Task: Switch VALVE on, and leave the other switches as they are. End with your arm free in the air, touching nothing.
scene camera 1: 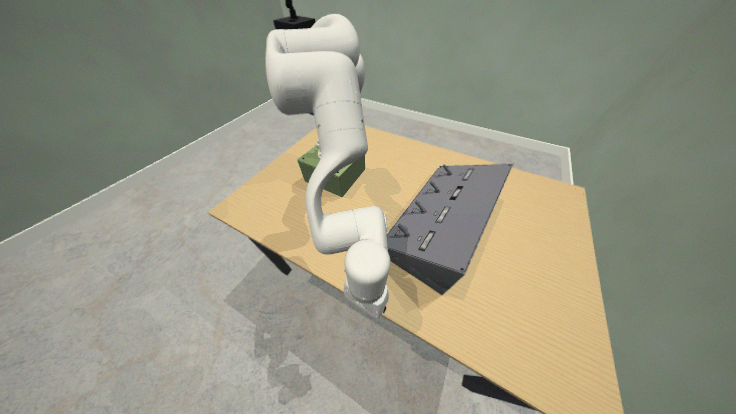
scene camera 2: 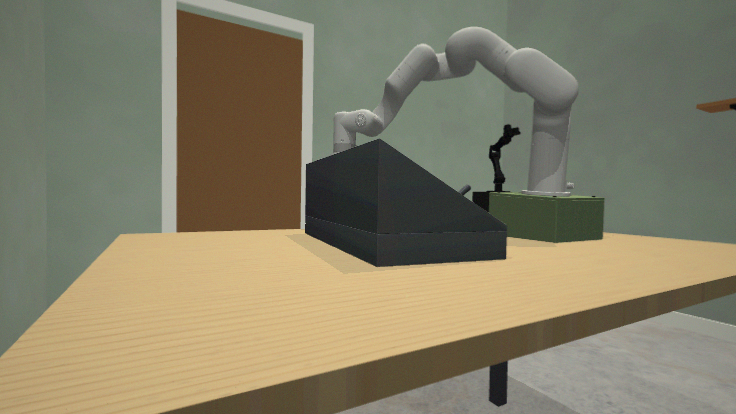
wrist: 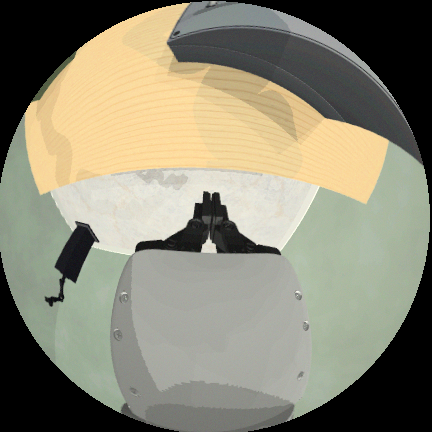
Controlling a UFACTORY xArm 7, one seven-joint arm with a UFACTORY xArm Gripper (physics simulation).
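Where they show: gripper, fingertip midpoint: [wrist: 209, 203]; arm's base at its link origin: [scene camera 2: 545, 194].
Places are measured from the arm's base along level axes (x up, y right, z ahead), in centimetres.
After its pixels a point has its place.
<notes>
A dark grey sloped switch panel [scene camera 1: 463, 226] {x 4.6, y 9.2, z 59.0 cm} [scene camera 2: 427, 205] {x -2.7, y -25.7, z 56.9 cm} [wrist: 280, 65] {x -6.5, y 24.1, z 50.2 cm} stands on the table. In scene camera 1 it has several levers in a row, each beside a plate too blurred to read. The VALVE lever [scene camera 1: 402, 230] {x -0.3, y 17.4, z 43.7 cm} is at the panel end nearest the arm's wrist. It leans towards the low edge, away from its plate, like the other levers. In the wrist view the levers do not show clearly. My gripper [wrist: 209, 203] {x -4.4, y 41.5, z 45.7 cm} is shut and empty, pointing down beside that panel end, near the table's long edge, apart from the panel. Its fingers are hidden in both scene views.
The panel stands on the wooden table [scene camera 1: 545, 267] {x -12.0, y -3.6, z 89.0 cm} [scene camera 2: 205, 308] {x -12.1, y -37.3, z 88.6 cm} [wrist: 125, 120] {x -12.1, y 32.7, z 31.5 cm}. My arm's base is on a green box [scene camera 1: 342, 182] {x -4.1, y 8.2, z 11.4 cm} [scene camera 2: 524, 218] {x -6.6, y -2.4, z 10.4 cm}. A small black arm on a black stand [scene camera 1: 294, 23] [wrist: 75, 254] is beyond the table. A wooden shelf [scene camera 2: 715, 106] is at the right wall.
</notes>
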